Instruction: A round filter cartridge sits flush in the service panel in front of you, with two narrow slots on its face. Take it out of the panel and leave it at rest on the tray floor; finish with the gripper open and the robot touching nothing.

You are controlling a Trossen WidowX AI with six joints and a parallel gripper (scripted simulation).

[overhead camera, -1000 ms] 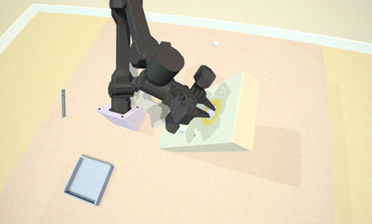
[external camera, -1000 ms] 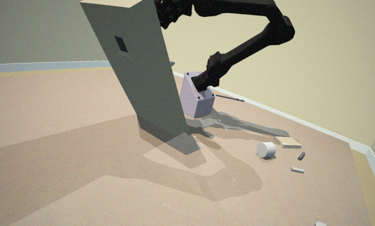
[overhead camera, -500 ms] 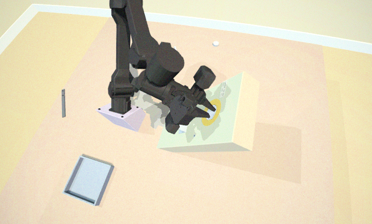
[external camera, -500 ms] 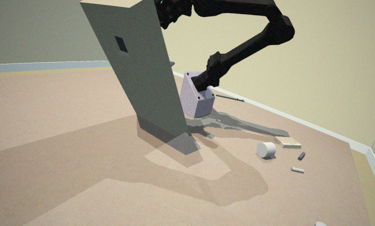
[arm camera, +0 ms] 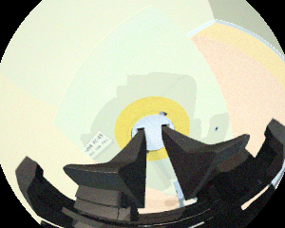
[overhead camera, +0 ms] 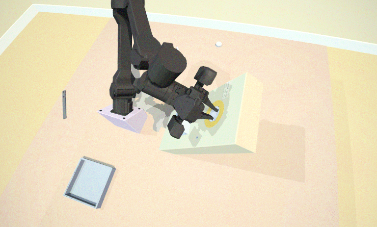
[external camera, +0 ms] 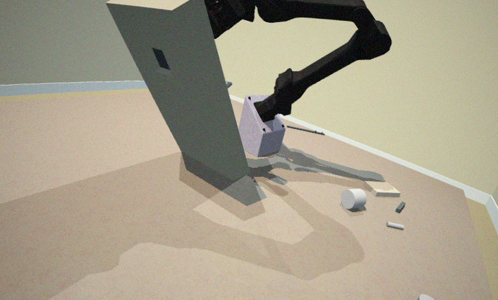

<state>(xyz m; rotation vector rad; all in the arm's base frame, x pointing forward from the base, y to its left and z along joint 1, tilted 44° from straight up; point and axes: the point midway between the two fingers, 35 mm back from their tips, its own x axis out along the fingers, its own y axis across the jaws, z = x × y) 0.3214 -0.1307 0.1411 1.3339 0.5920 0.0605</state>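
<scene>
My gripper tip is 10 mm short of the round filter cartridge and 10 mm above it. From my gripper tip the other things lie so: small grey bar 440 mm to the left, 400 mm behind, 270 mm below; then tan block 460 mm behind, 380 mm to the left, 270 mm below; then grey tray 420 mm behind, 290 mm to the right, 270 mm below.
</scene>
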